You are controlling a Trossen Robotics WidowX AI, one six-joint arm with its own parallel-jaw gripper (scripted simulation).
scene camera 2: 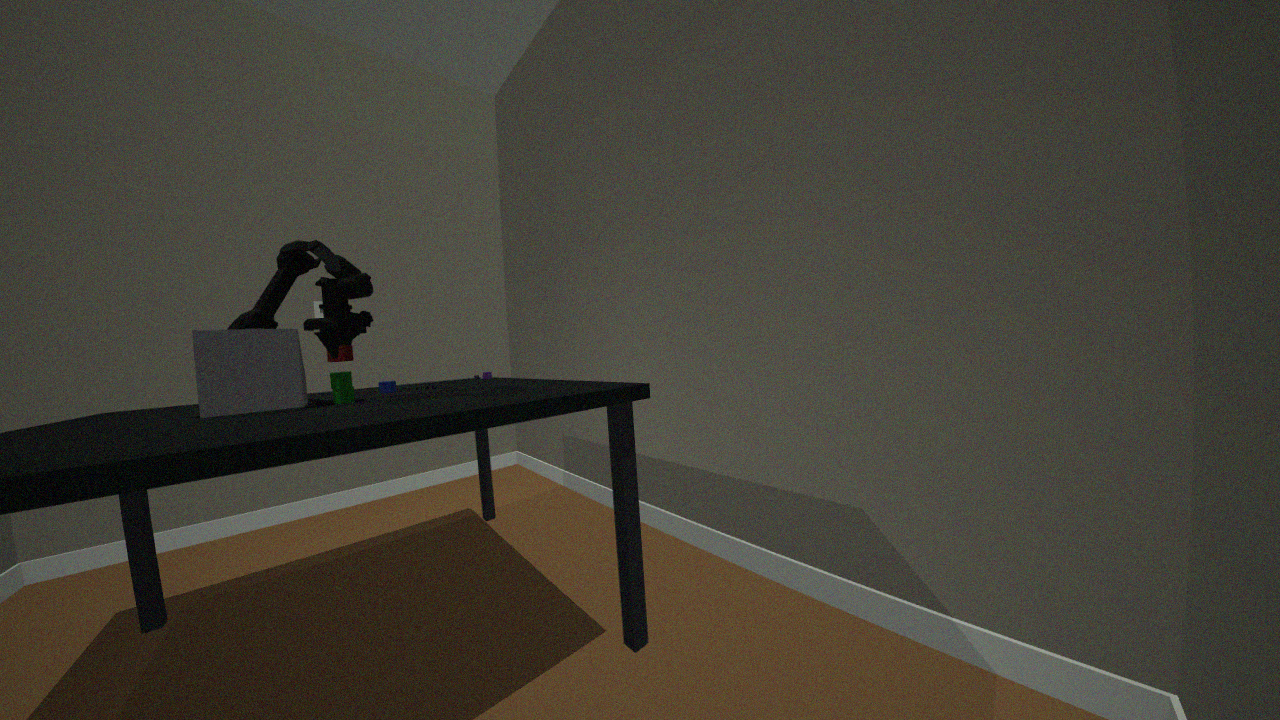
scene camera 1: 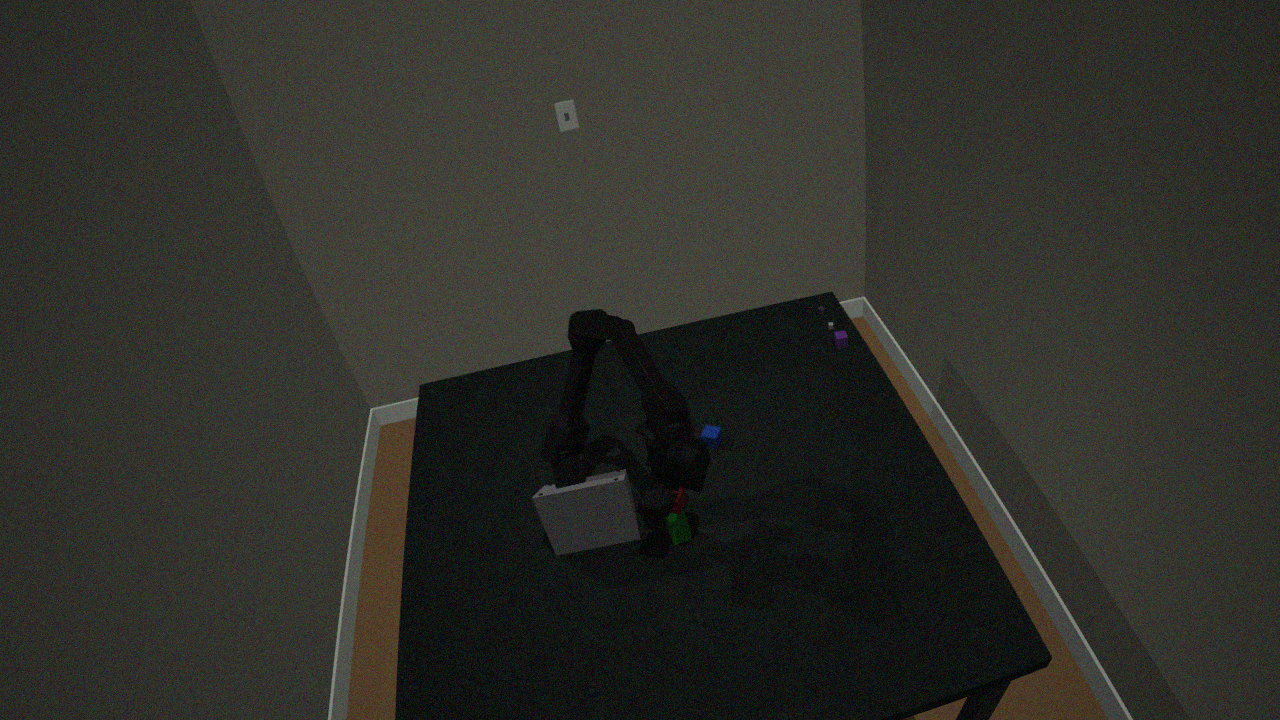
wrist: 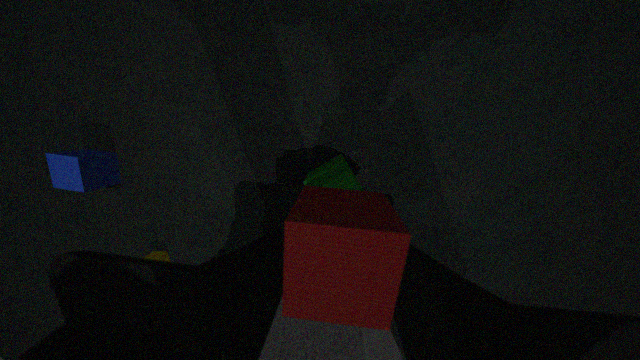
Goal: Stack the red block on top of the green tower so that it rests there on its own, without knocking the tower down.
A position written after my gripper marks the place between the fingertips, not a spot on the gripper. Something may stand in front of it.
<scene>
My gripper [scene camera 2: 340, 358] carries a red block [wrist: 344, 250]. Also in view: a blue block [wrist: 82, 171].
My gripper also shows in the wrist view [wrist: 339, 232].
</scene>
